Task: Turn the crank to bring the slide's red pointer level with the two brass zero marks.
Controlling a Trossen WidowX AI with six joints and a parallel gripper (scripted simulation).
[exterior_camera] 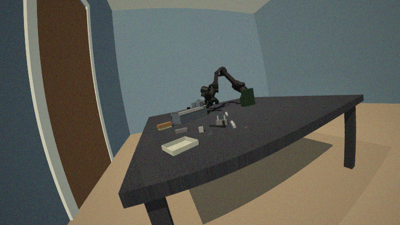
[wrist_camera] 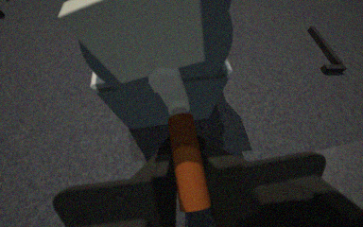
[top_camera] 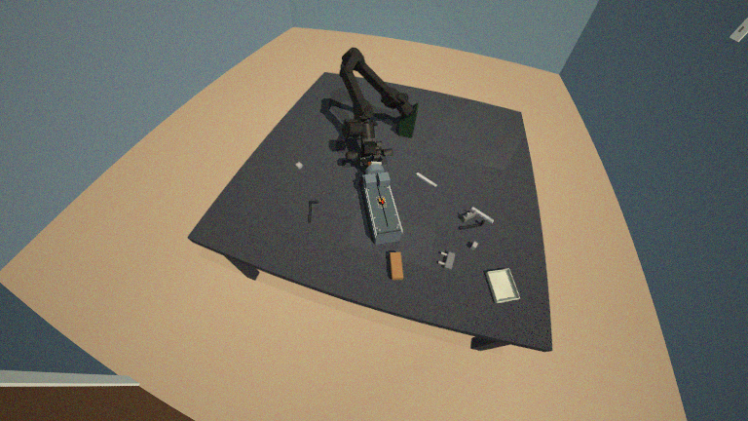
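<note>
My gripper tip is 20 mm past the orange crank handle, 10 mm to the left of it and 30 mm below it. Also, from my gripper tip: crank 40 mm above; then red pointer 140 mm ahead, 100 mm to the left, 50 mm above; then orange block 310 mm ahead, 230 mm to the left, 20 mm below.
</note>
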